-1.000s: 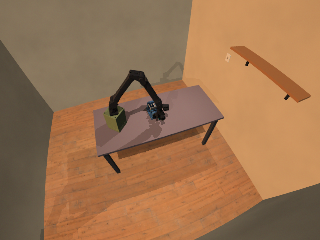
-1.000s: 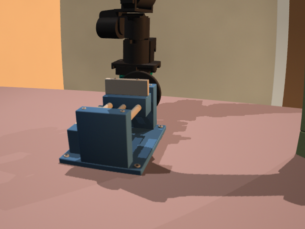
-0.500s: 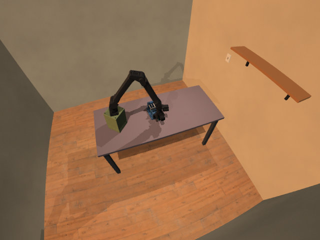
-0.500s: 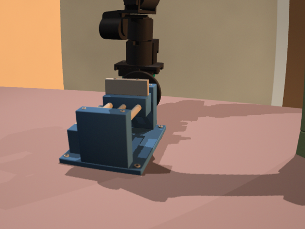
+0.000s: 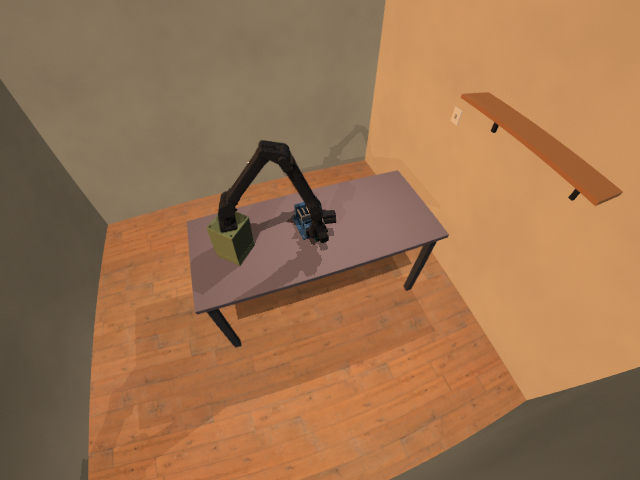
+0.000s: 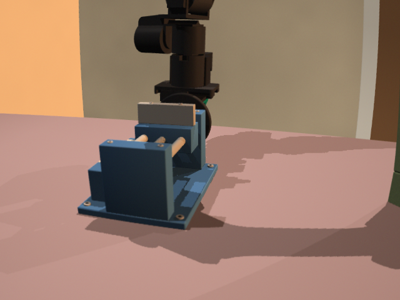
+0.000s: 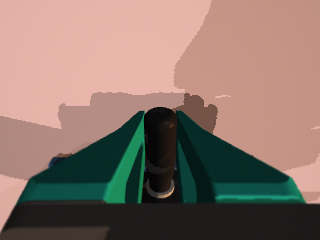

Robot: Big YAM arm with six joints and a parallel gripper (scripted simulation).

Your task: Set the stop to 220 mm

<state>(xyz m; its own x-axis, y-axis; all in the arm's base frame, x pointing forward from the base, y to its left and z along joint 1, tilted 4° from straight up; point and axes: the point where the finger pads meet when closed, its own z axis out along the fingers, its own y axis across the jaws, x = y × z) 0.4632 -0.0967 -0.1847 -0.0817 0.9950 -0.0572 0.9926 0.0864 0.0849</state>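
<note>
My gripper is now 130 mm to the right of the grey stop plate and 50 mm below it. From my hand the other things lie so: black crank handle (10 mm to the left).
</note>
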